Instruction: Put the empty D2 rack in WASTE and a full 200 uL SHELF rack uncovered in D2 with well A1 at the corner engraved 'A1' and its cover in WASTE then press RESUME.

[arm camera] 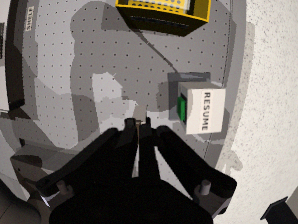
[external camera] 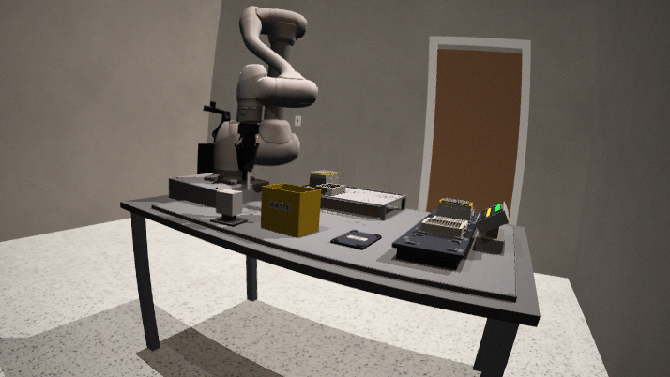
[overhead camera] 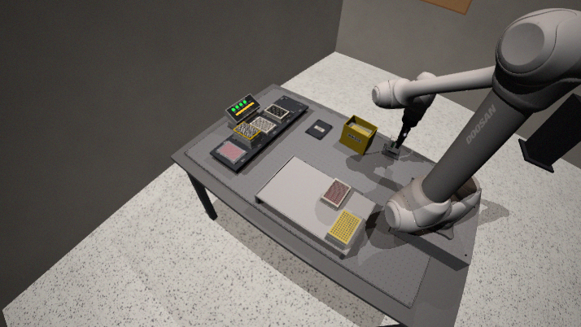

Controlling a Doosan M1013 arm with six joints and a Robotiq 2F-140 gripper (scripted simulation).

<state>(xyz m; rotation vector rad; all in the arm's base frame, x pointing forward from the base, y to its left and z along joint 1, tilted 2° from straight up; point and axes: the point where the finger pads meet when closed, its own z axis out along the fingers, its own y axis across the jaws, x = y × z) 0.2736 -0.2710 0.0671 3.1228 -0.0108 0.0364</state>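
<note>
Right now my hand is 70 mm to the left of the resume button box and 60 mm above it. Also, from my hand: red rack 370 mm to the left, 190 mm ahead, 60 mm below; yellow waste bin 210 mm ahead, 90 mm below, 50 mm to the right; regrip nest 430 mm ahead, 130 mm below, 50 mm to the right.
</note>
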